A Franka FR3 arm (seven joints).
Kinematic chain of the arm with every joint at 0, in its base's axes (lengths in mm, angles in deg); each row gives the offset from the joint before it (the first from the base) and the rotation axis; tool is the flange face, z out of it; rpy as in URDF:
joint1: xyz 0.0 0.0 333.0 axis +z
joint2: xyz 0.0 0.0 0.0 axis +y
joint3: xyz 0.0 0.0 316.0 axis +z
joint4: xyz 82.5 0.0 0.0 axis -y
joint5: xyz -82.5 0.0 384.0 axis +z
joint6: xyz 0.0 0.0 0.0 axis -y
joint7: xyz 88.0 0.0 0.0 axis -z
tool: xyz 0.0 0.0 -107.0 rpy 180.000 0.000 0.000
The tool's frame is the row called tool.
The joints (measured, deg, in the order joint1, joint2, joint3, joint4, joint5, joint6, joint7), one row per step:
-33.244, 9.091, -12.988, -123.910, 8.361, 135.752, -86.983
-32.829, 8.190, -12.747, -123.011, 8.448, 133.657, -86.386
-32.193, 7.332, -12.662, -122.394, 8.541, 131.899, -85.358
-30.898, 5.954, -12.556, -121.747, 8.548, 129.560, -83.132
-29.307, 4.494, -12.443, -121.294, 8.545, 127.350, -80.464
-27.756, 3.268, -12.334, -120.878, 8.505, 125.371, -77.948
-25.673, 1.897, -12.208, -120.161, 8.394, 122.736, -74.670
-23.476, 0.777, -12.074, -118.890, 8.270, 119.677, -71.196
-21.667, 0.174, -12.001, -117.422, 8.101, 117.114, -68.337
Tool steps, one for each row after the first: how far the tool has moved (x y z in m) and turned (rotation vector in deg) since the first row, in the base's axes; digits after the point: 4 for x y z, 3 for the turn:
0.0058, 0.0044, 0.0120, 0.624, -0.140, 0.189
0.0111, 0.0101, 0.0221, 1.231, -0.225, -0.010
0.0199, 0.0217, 0.0366, 2.046, -0.292, -0.601
0.0293, 0.0364, 0.0505, 2.886, -0.296, -1.322
0.0378, 0.0509, 0.0624, 3.649, -0.155, -1.928
0.0488, 0.0701, 0.0769, 4.600, 0.249, -2.623
0.0606, 0.0899, 0.0930, 5.550, 0.868, -3.328
0.0708, 0.1054, 0.1067, 6.137, 1.457, -3.909

